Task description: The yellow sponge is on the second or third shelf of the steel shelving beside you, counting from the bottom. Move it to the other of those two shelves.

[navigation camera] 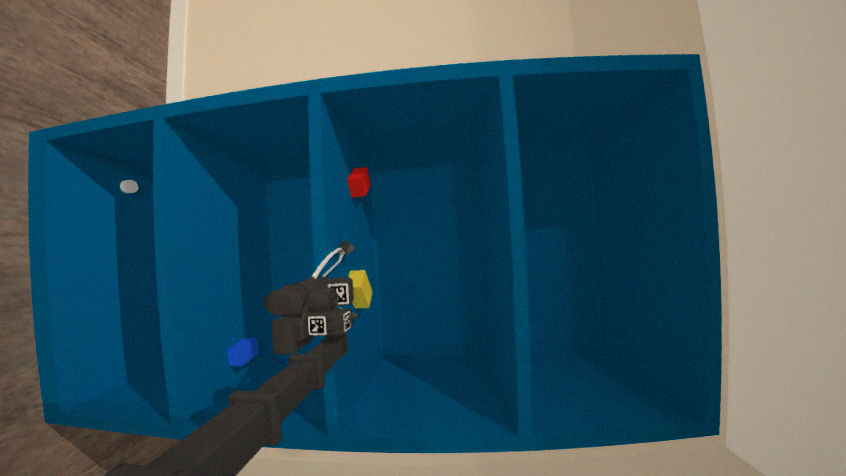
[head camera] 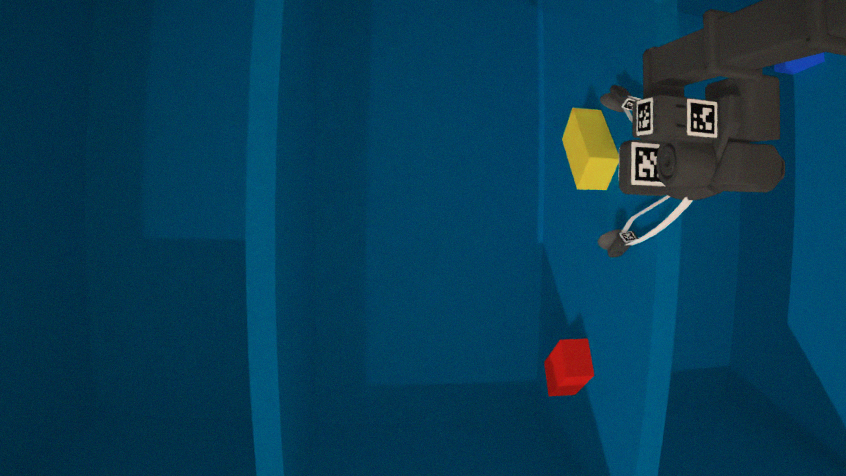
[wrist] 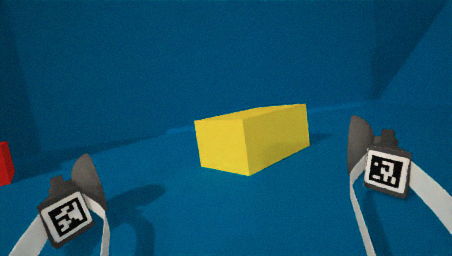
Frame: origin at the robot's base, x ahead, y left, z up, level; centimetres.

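Where they show: gripper, fingertip midpoint: (head camera: 607, 171) (wrist: 223, 154).
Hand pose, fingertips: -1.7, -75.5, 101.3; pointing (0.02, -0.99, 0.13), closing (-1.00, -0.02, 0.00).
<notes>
Each offset is from my fingertips to the top centre of the thing, as dx, dy, dz. "spot": to the spot under its first point.
The yellow sponge {-3.2, -6.6, +2.3} (head camera: 589, 149) (navigation camera: 360, 288) (wrist: 250, 140) lies on the third shelf from the bottom of the shelving {spot: +7.9, +10.4, +41.6} (head camera: 263, 236) (navigation camera: 517, 236), which looks blue here. The head and navigation views show the shelving sideways, its bottom toward the left in the navigation view. My gripper (head camera: 612, 170) (navigation camera: 350, 282) (wrist: 223, 154) is open and empty, low over that same shelf. In the wrist view the sponge is ahead, in the gap between the widely spread fingertips, with neither finger touching it. Its long side runs at a slant away from me.
A red block {+29.9, -10.8, +2.3} (head camera: 569, 367) (navigation camera: 358, 182) (wrist: 5, 164) is on the sponge's shelf, beyond the left finger in the wrist view. A blue block {-24.7, -14.4, -43.4} (head camera: 801, 62) (navigation camera: 242, 352) is on the second shelf, near my arm in both pictures. A white object {+37.2, -12.1, -91.3} (navigation camera: 128, 186) is on the bottom shelf.
</notes>
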